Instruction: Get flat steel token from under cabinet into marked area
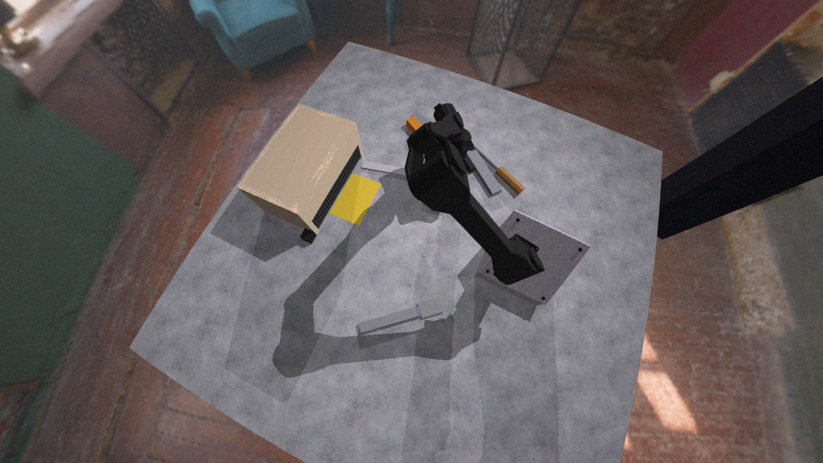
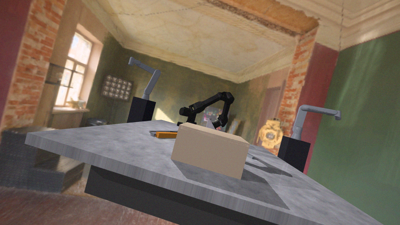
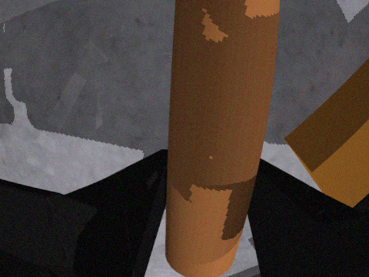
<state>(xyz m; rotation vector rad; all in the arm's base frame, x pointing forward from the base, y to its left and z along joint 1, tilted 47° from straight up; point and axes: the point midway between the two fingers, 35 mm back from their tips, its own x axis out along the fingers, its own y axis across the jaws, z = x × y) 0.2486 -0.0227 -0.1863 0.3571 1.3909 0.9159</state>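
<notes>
Right now my gripper tip is 3 cm short of the black-handled tool and 11 cm to the left of it. Also, from my gripper tip: flat grey token 31 cm ahead, 17 cm to the left; then grey bar 8 cm behind, 8 cm to the right; then orange bar 12 cm ahead, 9 cm to the right, 1 cm above.
</notes>
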